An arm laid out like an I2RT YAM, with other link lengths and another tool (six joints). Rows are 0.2 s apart.
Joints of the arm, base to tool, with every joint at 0 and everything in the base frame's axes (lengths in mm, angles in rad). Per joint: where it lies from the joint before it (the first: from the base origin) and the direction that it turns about. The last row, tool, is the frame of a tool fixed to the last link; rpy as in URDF.
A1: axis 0 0 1 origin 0 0 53.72
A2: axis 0 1 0 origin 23 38.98 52.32
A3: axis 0 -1 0 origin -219.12 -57.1 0
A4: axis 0 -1 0 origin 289.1 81.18 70.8
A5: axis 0 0 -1 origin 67.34 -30.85 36.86
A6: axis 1 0 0 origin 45.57 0 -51.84
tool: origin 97 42 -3 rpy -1.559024 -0.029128 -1.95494
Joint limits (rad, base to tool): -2.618..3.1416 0..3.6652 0..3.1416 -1.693..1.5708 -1.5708..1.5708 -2.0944..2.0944
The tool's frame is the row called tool.
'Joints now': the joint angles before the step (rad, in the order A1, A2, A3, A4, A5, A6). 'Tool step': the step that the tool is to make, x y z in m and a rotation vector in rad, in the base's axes. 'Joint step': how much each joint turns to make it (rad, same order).
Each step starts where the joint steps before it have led.
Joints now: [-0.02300 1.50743 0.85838 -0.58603 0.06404 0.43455]
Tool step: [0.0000 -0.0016 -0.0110 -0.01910 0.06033 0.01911]
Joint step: [0.00014 0.07201 0.04611 -0.03226 0.01380 -0.02432]
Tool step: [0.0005 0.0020 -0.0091 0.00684 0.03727 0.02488]
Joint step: [-0.00020 0.05506 0.02951 -0.01024 -0.01222 -0.02276]
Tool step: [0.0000 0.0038 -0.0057 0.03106 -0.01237 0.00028]
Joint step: [-0.00165 0.00550 -0.02180 0.03863 -0.03086 0.00582]
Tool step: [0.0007 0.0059 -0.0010 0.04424 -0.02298 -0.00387]
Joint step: [0.00027 -0.00854 -0.02377 0.03691 -0.04216 0.01569]
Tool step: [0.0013 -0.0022 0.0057 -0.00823 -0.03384 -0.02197]
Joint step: [0.00005 -0.03800 -0.02420 0.02024 0.01342 0.01896]
